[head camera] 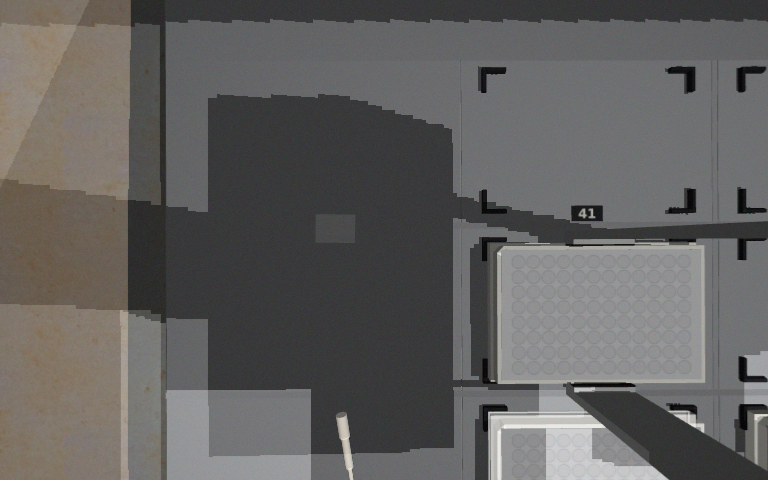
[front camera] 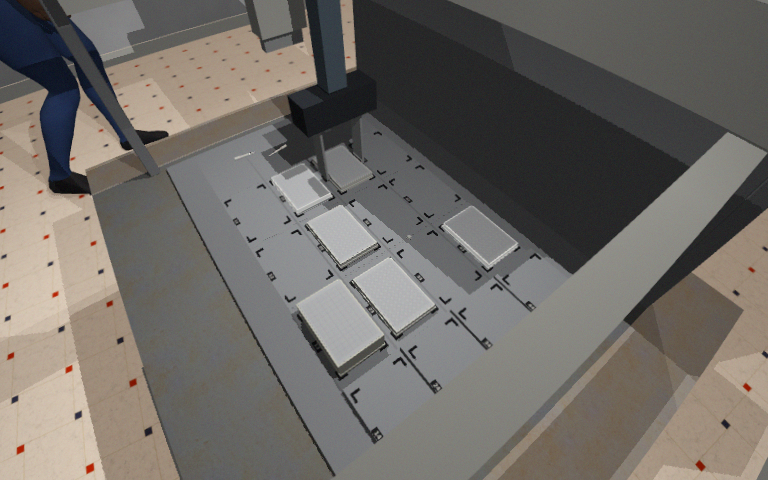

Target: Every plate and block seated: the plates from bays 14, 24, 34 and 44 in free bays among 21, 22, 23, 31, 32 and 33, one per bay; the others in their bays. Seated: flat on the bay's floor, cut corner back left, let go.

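Frame: origin at the robot's base, x left, y down, z back, level; metres.
Seen in the pictures: gripper, fingertip midpoint: [head camera: 594,312] [front camera: 341,167]; robot's base, link origin: [front camera: 226,203].
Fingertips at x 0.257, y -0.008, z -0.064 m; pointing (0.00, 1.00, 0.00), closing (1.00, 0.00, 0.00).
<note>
Offsets run from my fingertips to a thing's top centre. "pt": to the spot under its first point.
My gripper [front camera: 343,168] [head camera: 600,314] is low over bay 31, its jaws against the long sides of a grey plate @(dx +0.000, dy -0.007, dz +0.000 m) [front camera: 353,176] [head camera: 540,345]. It appears shut on this plate, which looks flat within the bay's corner marks, its cut corner at the back left in the head view. A white plate @(dx -0.107, dy -0.006, dz +0.000 m) [front camera: 299,189] [head camera: 523,455] lies in bay 21, partly behind a jaw arm in the head view. Plates lie in bay 22 @(pt dx -0.108, dy -0.006, dz -0.171 m) [front camera: 342,234] and bay 23 @(pt dx -0.108, dy -0.006, dz -0.334 m) [front camera: 394,294]. A tall block @(dx -0.214, dy -0.033, dz -0.328 m) [front camera: 339,322] stands in bay 13, and another plate @(dx +0.107, dy -0.006, dz -0.328 m) [front camera: 480,234] in bay 43.
Bays 14, 24, 34 and 44 hold no plate, nor do bays 32 and 33. A thin white stick [front camera: 244,155] [head camera: 343,428] lies left of the bays, with a second one @(dx -0.089, dy +0.001, dz +0.153 m) [front camera: 277,150] near it. A dark wall [front camera: 509,141] rises along the back of the deck.
</note>
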